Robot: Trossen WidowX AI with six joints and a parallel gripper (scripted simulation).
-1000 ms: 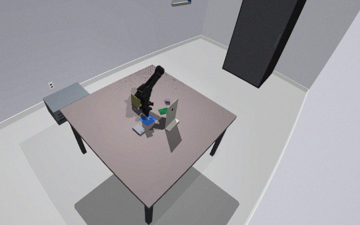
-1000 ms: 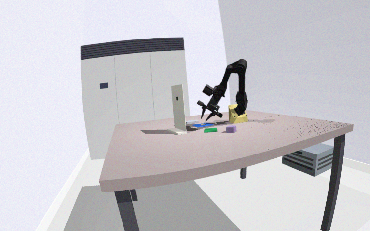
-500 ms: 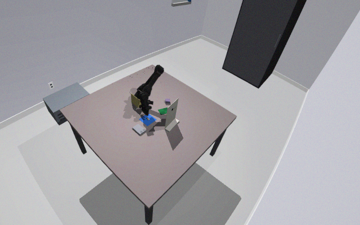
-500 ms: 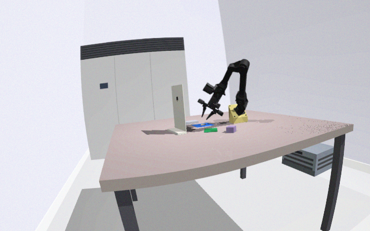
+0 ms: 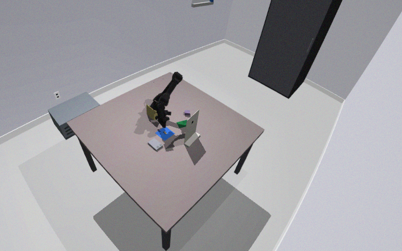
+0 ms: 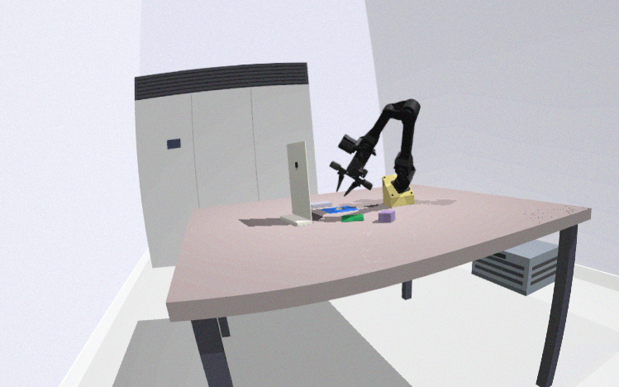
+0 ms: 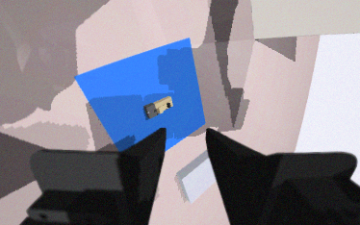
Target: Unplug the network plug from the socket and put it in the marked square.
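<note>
Now: gripper tip 1 cm short of the network plug and 5 cm above it. The rest, counted from my gripper tip: grey block 4 cm ahead, 15 cm to the right, 5 cm below; blue marked square 1 cm ahead, 6 cm below; green block 5 cm ahead, 20 cm to the left, 6 cm below.
</note>
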